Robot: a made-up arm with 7 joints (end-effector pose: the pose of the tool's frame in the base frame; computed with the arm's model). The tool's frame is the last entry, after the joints.
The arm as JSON. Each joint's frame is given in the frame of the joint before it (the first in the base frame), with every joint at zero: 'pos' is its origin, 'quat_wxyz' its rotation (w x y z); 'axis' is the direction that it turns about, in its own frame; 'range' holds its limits. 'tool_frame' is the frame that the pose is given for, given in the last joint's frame.
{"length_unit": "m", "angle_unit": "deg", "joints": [
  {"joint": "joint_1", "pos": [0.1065, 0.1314, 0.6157], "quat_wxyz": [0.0, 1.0, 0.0, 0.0], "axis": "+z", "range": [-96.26, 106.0]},
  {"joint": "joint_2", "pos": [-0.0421, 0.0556, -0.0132], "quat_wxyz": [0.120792, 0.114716, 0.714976, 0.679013], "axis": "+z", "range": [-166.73, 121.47]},
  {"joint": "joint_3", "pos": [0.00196, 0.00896, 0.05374], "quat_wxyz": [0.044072, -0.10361, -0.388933, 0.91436], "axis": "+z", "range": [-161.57, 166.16]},
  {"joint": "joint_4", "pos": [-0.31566, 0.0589, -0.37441], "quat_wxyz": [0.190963, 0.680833, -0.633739, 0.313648], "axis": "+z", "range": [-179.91, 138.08]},
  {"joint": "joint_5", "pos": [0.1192, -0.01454, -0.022], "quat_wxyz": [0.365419, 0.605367, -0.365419, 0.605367], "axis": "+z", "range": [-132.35, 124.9]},
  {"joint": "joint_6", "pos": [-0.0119, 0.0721, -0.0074], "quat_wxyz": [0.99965, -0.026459, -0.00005, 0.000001], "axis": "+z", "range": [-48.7, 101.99]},
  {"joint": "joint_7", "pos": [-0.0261, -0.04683, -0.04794], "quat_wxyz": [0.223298, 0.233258, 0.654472, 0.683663], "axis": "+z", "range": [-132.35, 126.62]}
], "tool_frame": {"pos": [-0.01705, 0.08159, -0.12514], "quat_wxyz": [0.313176, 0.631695, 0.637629, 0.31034]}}
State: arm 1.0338 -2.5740 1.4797 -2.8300 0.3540 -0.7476 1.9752
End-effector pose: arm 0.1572 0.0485 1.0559 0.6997 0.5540 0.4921
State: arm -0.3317 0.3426 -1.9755 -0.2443 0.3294 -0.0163 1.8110
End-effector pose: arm -0.1680 0.3638 0.7205 0.2179 1.8923 -2.2584
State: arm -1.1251 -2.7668 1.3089 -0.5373 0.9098 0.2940 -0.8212
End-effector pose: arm 0.2092 -0.0277 0.9294 0.7832 1.4205 -0.3198
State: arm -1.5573 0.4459 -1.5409 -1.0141 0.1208 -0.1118 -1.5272
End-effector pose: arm -0.1049 0.0663 0.7001 0.7360 -0.4416 2.2161
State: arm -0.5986 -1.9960 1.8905 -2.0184 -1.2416 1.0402 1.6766
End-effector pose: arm -0.0710 -0.0544 0.8693 -0.0789 0.6846 1.9438
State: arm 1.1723 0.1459 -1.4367 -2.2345 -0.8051 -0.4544 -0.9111
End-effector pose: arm 0.4416 0.4556 0.6507 -0.3474 -0.2365 0.9032
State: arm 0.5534 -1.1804 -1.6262 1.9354 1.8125 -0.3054 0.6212
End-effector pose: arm 0.1069 0.7668 0.6178 -1.6596 -0.7290 -1.4472
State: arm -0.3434 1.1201 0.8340 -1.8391 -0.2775 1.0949 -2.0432
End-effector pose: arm 0.1041 0.1734 0.3543 -0.6468 0.1801 -1.8103
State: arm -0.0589 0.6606 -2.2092 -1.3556 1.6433 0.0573 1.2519
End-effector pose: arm 0.0212 0.4259 0.4572 2.0141 1.7877 -0.3086
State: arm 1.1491 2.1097 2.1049 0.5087 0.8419 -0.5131 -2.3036
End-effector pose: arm 0.1321 -0.3083 1.0283 0.0336 0.4997 -1.5146
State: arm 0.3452 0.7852 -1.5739 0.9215 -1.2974 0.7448 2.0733
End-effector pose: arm -0.0024 0.6672 0.6988 -0.7122 -0.8200 1.6428
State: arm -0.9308 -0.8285 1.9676 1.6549 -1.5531 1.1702 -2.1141
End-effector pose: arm 0.1630 -0.4491 0.3256 0.9885 -1.0200 1.2557
